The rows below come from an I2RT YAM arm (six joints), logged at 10 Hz.
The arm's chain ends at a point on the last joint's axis. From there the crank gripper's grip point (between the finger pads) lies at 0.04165 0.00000 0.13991 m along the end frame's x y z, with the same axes.
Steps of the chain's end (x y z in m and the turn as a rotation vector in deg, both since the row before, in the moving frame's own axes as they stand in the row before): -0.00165, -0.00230, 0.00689, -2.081, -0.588, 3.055; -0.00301, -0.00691, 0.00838, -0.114, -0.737, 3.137; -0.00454, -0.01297, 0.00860, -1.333, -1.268, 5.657; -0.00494, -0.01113, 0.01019, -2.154, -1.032, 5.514; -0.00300, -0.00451, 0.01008, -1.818, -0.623, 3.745; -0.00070, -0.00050, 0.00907, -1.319, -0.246, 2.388
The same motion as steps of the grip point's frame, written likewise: -0.00328, 0.00497, 0.00718, -2.081, -0.588, 3.055; -0.00488, -0.00440, 0.00890, -0.114, -0.737, 3.137; -0.00800, -0.00576, 0.00940, -1.333, -1.268, 5.657; -0.00791, -0.00199, 0.01074, -2.154, -1.032, 5.514; -0.00476, 0.00260, 0.01041, -1.818, -0.623, 3.745; -0.00140, 0.00444, 0.00919, -1.319, -0.246, 2.388
